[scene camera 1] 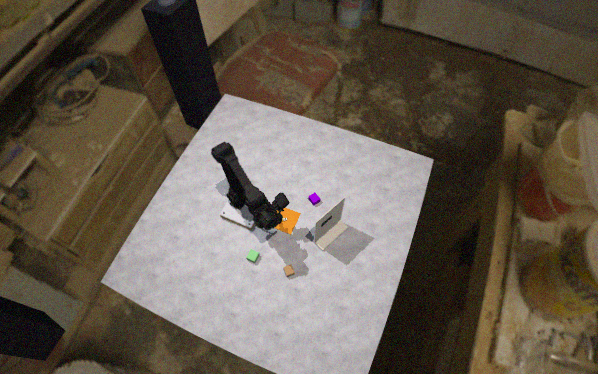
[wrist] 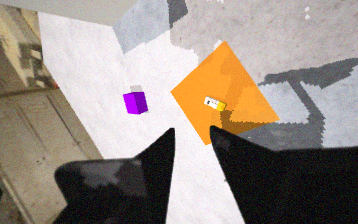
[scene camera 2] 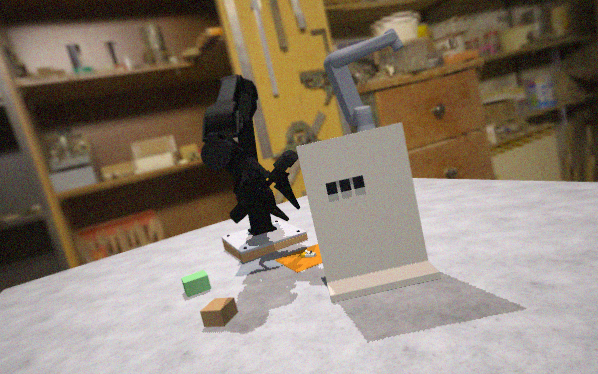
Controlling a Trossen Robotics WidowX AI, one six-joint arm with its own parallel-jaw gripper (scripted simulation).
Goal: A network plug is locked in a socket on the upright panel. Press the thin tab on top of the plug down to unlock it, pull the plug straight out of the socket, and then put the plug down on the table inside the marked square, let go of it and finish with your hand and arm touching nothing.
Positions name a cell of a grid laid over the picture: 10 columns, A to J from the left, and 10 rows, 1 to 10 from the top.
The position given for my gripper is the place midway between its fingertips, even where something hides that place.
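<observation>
Grey panel (scene camera 2: G6), (scene camera 1: F7). Orange marked square (wrist: G4). Brown block (scene camera 2: D9); in the wrist view it is out of frame. My gripper (scene camera 2: E6), (wrist: F6).
</observation>
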